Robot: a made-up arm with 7 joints. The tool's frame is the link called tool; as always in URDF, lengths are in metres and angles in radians. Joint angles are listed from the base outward. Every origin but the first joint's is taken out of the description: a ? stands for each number. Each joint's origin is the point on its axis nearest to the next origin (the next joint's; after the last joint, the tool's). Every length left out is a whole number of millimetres.
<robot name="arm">
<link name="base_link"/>
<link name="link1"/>
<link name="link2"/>
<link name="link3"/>
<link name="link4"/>
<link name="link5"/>
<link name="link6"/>
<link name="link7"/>
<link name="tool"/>
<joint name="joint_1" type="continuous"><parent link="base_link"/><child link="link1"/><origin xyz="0 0.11 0.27" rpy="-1.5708 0 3.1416"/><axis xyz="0 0 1"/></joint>
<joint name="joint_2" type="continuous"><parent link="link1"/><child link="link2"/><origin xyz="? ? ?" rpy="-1.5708 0 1.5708"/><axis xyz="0 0 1"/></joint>
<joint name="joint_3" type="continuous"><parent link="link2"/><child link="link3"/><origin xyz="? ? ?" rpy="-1.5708 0 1.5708"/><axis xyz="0 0 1"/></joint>
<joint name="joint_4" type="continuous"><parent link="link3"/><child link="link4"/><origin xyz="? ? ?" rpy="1.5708 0 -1.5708"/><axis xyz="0 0 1"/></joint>
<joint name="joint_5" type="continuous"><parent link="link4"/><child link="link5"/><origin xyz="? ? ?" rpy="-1.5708 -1.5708 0"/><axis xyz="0 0 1"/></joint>
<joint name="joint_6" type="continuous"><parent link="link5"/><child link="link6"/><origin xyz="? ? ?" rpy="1.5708 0 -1.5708"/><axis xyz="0 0 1"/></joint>
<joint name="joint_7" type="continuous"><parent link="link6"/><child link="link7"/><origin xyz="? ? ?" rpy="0 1.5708 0"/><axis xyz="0 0 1"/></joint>
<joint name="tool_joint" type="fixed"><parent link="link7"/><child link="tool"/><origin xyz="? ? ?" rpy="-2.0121 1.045 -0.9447"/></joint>
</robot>
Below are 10 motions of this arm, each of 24 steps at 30 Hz.
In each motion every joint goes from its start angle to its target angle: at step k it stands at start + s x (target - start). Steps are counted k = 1, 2, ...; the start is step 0. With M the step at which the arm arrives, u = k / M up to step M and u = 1 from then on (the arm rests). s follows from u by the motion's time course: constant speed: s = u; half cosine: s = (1 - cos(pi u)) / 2; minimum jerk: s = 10 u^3 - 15 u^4 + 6 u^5.
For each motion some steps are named. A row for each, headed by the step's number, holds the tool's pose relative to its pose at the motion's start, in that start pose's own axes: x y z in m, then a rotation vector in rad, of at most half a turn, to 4 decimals.
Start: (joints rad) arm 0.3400 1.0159 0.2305 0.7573 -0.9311 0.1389 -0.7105
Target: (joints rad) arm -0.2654 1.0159 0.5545 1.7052 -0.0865 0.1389 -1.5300
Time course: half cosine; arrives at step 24
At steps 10, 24:
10: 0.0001 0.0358 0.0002 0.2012 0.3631 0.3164
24: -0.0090 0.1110 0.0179 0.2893 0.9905 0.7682

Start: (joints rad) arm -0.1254 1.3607 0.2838 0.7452 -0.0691 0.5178 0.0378
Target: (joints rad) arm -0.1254 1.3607 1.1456 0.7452 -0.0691 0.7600 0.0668
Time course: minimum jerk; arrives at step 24
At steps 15, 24:
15: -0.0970 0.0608 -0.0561 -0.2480 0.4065 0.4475
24: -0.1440 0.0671 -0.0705 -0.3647 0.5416 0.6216

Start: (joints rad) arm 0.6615 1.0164 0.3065 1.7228 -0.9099 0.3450 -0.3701
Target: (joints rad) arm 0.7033 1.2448 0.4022 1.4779 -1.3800 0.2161 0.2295
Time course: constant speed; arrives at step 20
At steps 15, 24:
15: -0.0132 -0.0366 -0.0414 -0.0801 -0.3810 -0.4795
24: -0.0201 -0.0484 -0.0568 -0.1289 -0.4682 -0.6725

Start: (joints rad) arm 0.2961 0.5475 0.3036 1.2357 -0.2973 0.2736 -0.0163
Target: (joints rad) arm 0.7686 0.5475 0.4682 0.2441 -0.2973 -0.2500 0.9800
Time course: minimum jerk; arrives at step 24
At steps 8, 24:
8: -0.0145 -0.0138 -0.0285 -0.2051 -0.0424 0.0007
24: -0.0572 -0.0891 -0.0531 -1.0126 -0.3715 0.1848

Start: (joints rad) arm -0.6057 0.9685 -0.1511 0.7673 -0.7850 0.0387 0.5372
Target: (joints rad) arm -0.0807 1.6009 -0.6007 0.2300 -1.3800 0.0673 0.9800
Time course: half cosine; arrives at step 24
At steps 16, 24:
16: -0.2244 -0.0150 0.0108 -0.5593 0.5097 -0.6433
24: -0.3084 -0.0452 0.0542 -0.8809 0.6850 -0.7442

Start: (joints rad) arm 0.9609 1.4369 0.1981 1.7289 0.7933 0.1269 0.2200
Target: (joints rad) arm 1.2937 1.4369 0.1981 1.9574 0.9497 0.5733 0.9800
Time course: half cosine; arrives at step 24
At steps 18, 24:
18: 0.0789 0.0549 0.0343 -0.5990 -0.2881 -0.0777
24: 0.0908 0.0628 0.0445 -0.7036 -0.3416 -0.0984

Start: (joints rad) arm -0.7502 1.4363 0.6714 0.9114 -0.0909 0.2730 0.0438
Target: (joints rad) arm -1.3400 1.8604 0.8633 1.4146 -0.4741 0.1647 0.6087
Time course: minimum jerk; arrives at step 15
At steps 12, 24:
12: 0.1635 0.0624 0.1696 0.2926 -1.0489 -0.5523
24: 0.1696 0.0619 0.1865 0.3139 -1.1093 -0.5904

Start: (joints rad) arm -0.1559 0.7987 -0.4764 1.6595 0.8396 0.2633 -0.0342
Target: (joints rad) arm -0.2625 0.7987 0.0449 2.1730 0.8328 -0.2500 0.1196
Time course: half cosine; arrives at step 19
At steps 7, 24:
7: 0.0260 0.0240 0.0236 0.0603 -0.3035 0.1539
24: 0.0700 0.0782 0.1042 0.2590 -1.0484 0.3746

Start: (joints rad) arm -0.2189 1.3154 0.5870 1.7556 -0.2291 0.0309 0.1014
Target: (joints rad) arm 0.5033 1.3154 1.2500 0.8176 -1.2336 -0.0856 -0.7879
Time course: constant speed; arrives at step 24
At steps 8, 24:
8: -0.1081 0.0585 -0.0211 0.5524 0.4546 -0.3224
24: -0.2827 0.0902 0.0830 1.0510 1.1969 -0.9305

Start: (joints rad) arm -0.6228 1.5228 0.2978 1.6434 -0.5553 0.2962 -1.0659
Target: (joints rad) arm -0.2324 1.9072 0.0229 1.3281 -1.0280 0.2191 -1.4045
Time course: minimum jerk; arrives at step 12
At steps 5, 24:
5: -0.0125 -0.0221 -0.0238 0.2990 -0.1728 0.0123
24: -0.0672 -0.0560 -0.0881 0.7846 -0.5845 0.0241

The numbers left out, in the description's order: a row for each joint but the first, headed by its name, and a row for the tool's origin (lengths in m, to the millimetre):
joint_2: -0.04 -0.01 0
joint_3: 0.2 0 0
joint_4: 0.01 -0.03 0
joint_5: -0.01 -0.26 0
joint_6: -0.01 0.02 0
joint_7: 0.01 0.02 0
tool: -0.03 0 0

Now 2 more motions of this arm.
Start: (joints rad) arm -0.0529 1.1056 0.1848 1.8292 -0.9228 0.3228 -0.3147
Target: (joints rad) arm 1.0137 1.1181 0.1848 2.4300 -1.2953 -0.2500 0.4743
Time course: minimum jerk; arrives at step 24
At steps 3, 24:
3: -0.0009 0.0027 -0.0053 0.0119 -0.0003 0.0073
24: -0.1356 0.2548 -0.1337 0.8063 -0.0309 -0.4102

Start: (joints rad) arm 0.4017 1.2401 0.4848 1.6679 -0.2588 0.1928 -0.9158
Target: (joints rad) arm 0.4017 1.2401 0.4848 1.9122 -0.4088 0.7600 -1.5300
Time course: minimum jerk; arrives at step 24
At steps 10, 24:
10: 0.0179 0.0211 0.0091 0.2589 0.0861 -0.0589
24: 0.0497 0.0571 0.0297 0.7843 0.2226 -0.1471

